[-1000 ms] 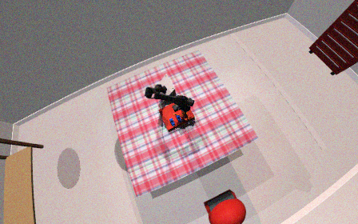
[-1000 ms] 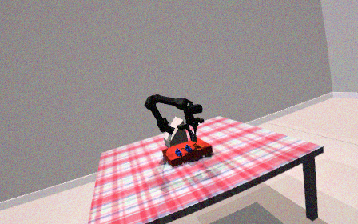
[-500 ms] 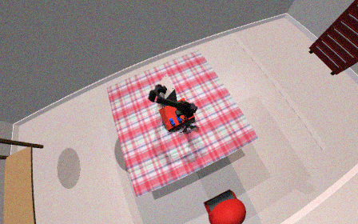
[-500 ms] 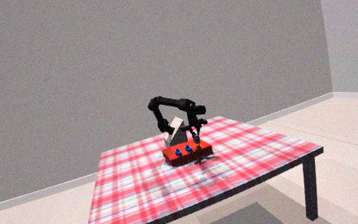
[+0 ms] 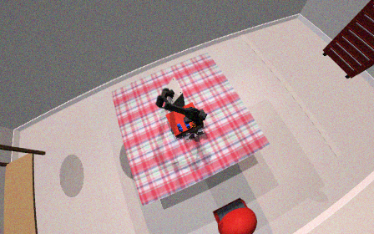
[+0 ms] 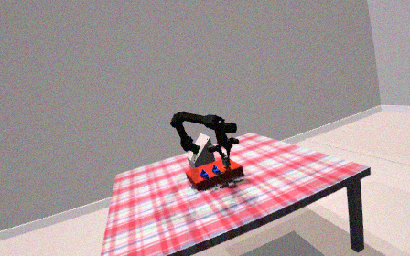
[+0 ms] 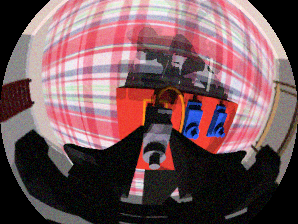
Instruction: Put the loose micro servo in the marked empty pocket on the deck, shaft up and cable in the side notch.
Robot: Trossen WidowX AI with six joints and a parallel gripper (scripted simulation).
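Right now my gripper tip is 130 mm past the red robot deck, 90 mm above it and 60 mm to the left of it.
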